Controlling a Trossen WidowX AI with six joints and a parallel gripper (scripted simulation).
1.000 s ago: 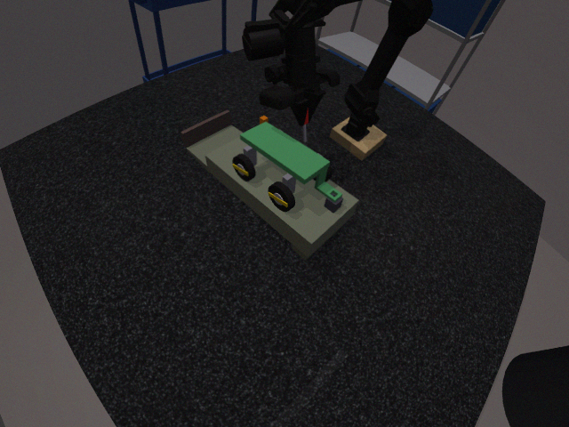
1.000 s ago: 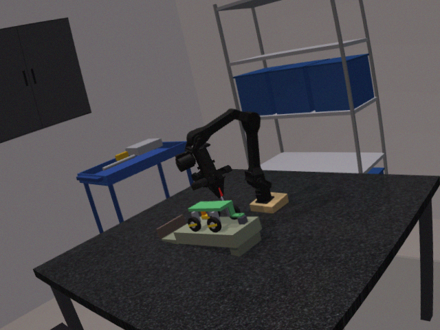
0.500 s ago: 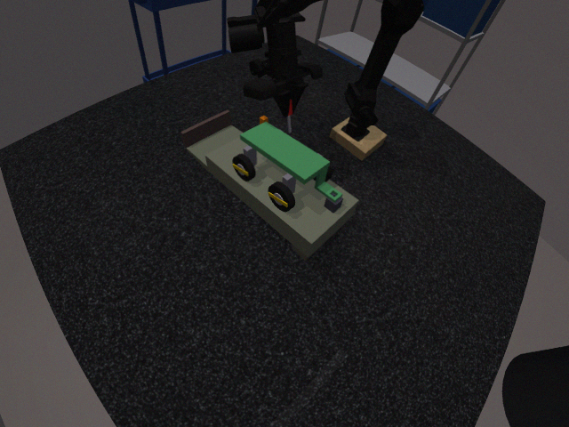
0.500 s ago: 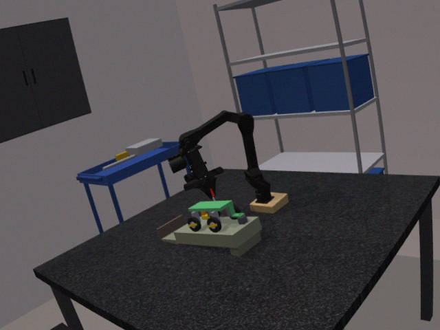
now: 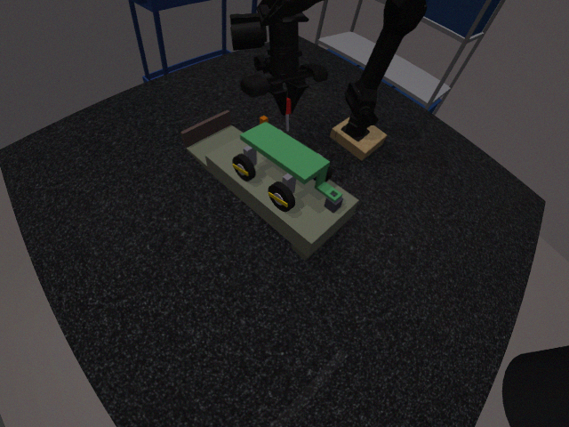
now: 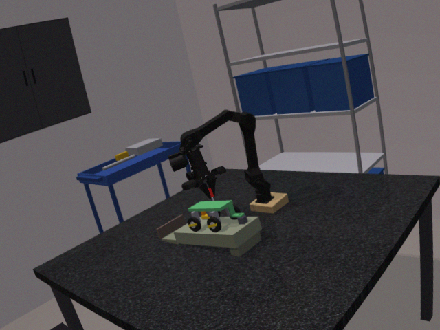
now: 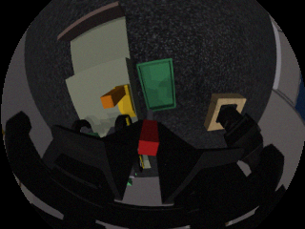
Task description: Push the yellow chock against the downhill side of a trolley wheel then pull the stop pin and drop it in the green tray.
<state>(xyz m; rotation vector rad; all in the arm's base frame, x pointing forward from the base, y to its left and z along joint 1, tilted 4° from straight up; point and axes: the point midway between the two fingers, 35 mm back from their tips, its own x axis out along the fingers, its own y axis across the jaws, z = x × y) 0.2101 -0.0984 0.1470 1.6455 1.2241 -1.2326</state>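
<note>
The red-headed stop pin is right at my gripper tip. From my gripper tip the other things lie so: green tray: 140 mm below, 20 mm behind; then trolley: 110 mm ahead, 90 mm to the left, 20 mm below; then yellow chock: 50 mm below, 40 mm ahead.
</note>
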